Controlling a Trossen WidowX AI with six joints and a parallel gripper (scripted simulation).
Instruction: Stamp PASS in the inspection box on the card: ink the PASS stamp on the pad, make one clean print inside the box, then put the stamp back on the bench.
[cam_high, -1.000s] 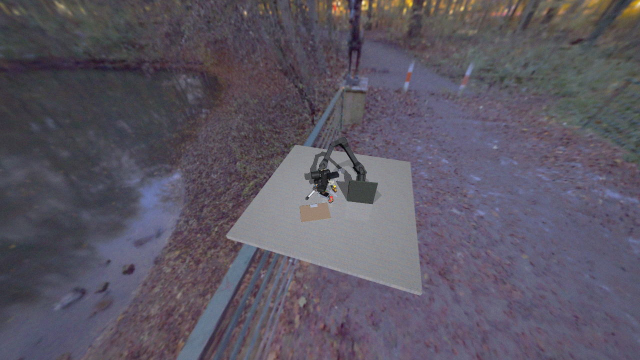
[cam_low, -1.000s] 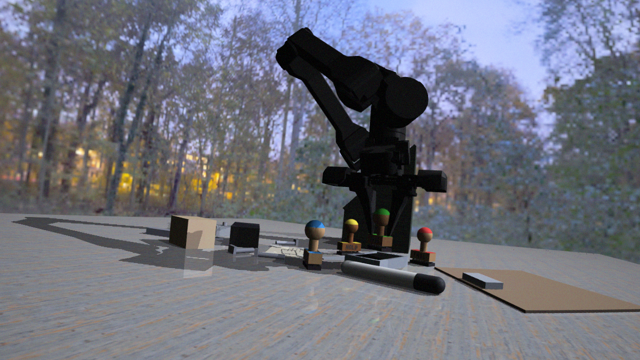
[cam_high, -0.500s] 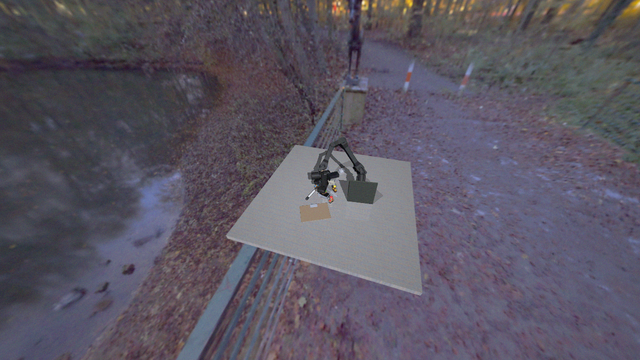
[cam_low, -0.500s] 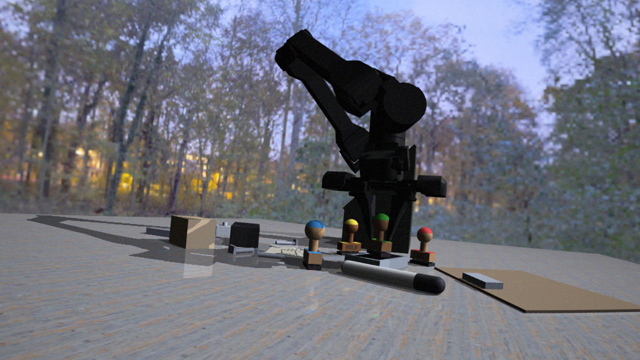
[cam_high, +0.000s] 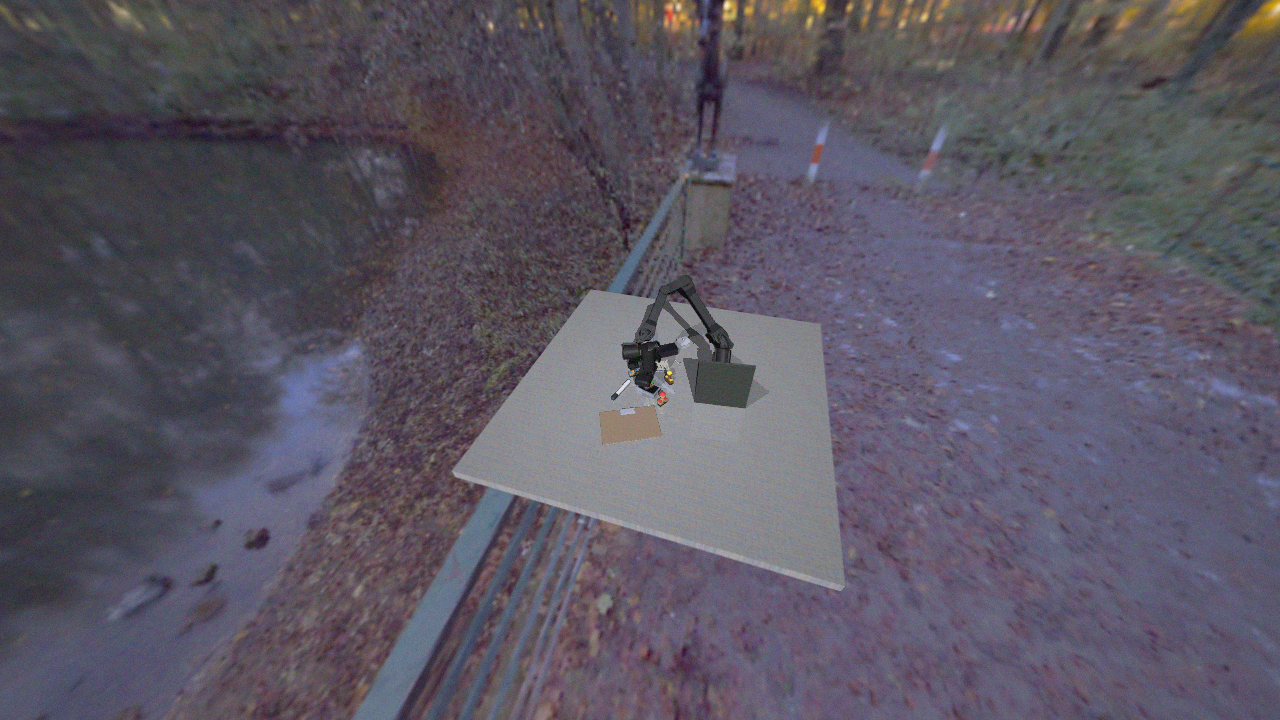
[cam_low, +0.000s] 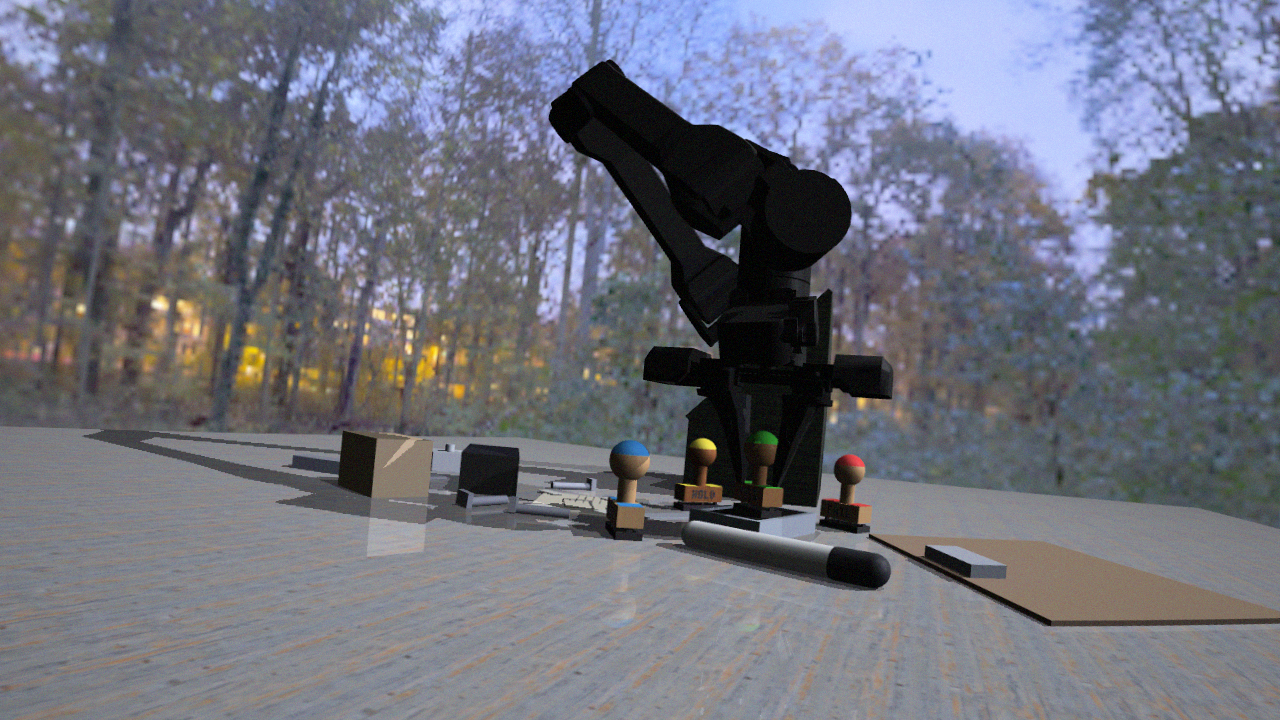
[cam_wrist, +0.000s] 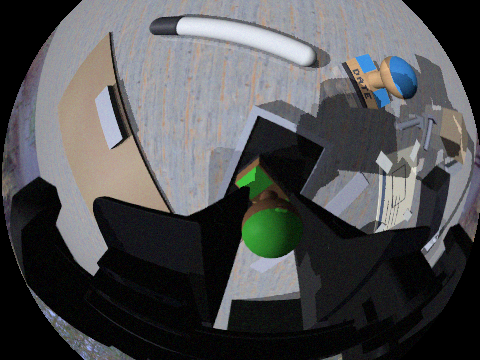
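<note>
The green-topped stamp is right at my gripper tip. The rest, counted from my gripper tip: ink pad: 3 cm below; yellow-topped hold stamp: 8 cm behind, 7 cm to the right, 2 cm below; red-topped fail stamp: 8 cm behind, 6 cm to the left, 2 cm below.
</note>
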